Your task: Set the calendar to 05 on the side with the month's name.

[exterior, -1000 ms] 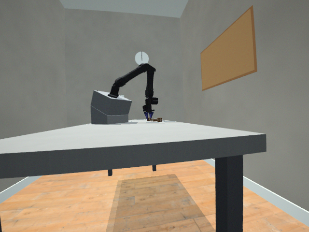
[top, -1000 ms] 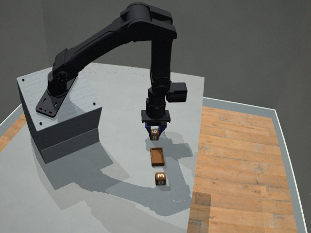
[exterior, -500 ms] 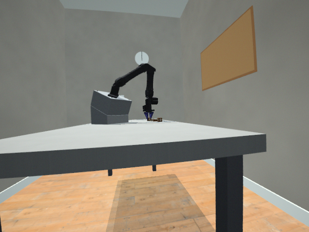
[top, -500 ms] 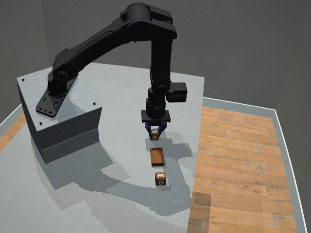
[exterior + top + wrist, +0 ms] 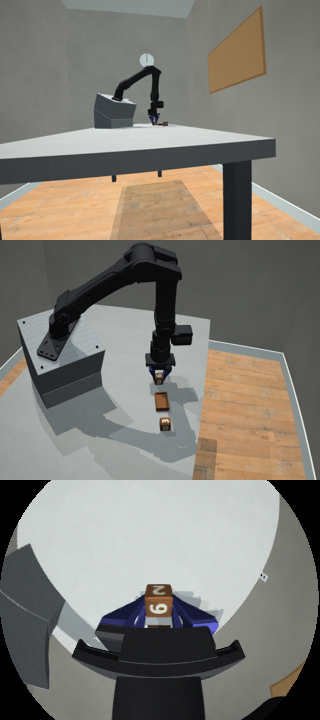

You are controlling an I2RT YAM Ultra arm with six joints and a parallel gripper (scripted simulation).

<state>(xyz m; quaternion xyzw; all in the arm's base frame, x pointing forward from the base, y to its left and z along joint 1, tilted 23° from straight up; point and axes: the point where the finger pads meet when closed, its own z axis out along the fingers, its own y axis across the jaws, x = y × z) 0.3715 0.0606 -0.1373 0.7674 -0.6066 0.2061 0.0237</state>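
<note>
The brown wooden cube lies 40 mm ahead of my hand and 220 mm to the right of it. Also, from my hand: brown tray (20 mm ahead, 110 mm to the right, 10 mm below).
</note>
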